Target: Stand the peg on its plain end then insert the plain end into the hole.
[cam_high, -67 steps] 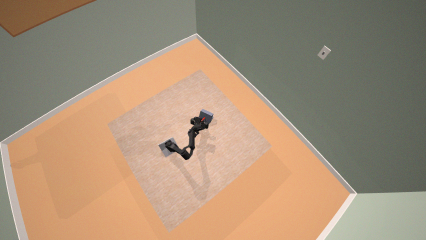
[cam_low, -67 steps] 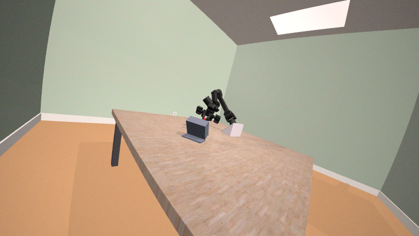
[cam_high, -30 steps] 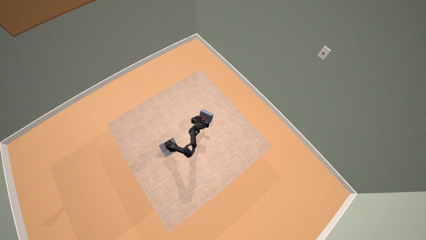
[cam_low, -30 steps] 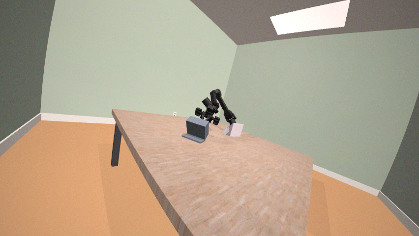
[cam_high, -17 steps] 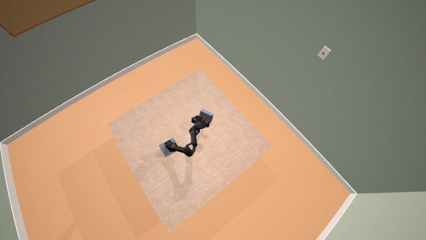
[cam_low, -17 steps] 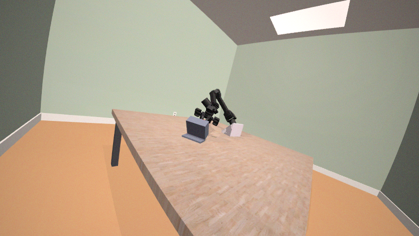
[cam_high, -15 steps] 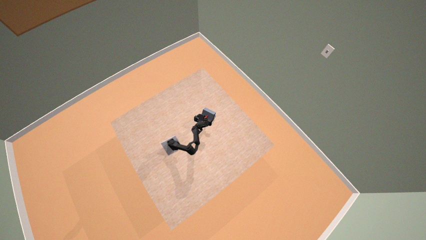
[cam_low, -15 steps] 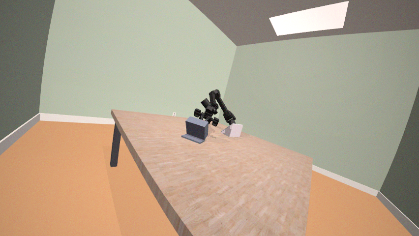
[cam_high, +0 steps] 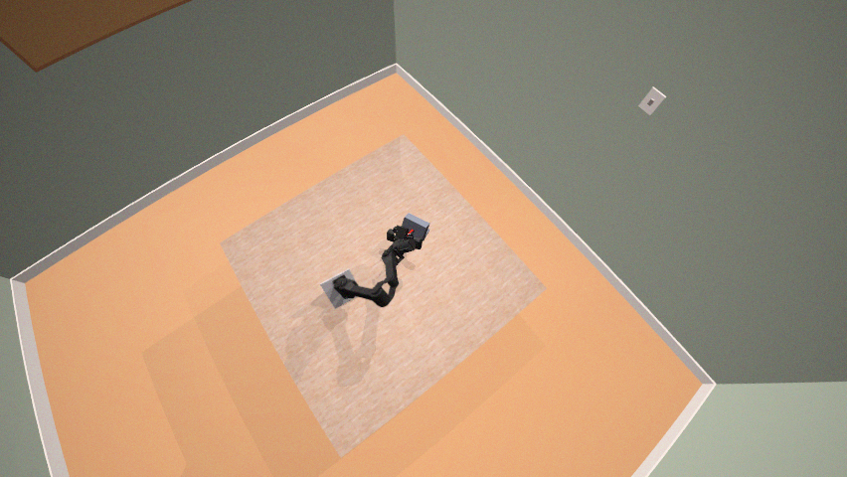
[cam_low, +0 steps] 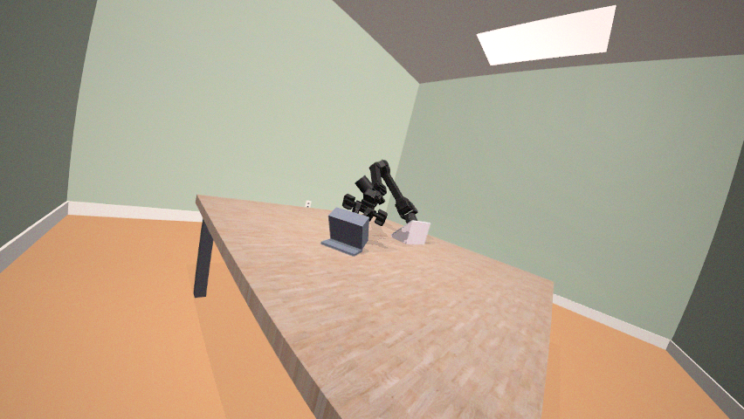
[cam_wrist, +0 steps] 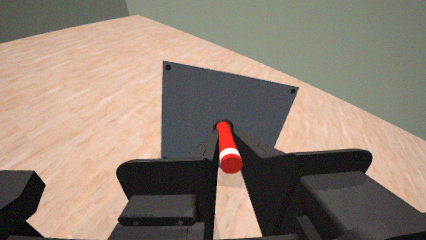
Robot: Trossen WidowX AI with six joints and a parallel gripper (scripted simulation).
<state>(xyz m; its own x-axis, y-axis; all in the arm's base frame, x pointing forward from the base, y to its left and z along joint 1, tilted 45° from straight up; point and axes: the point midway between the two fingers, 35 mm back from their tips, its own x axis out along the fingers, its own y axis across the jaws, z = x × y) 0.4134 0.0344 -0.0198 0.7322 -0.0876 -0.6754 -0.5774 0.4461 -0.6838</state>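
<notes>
Now: gripper tip 10 mm to the left of the peg, 10 mm below it and 10 mm past it. Round my gripper tip: flat foot plate: 90 mm below, 50 mm ahead, 30 mm to the left; panel: 30 mm ahead, 20 mm to the left, 20 mm below.
</notes>
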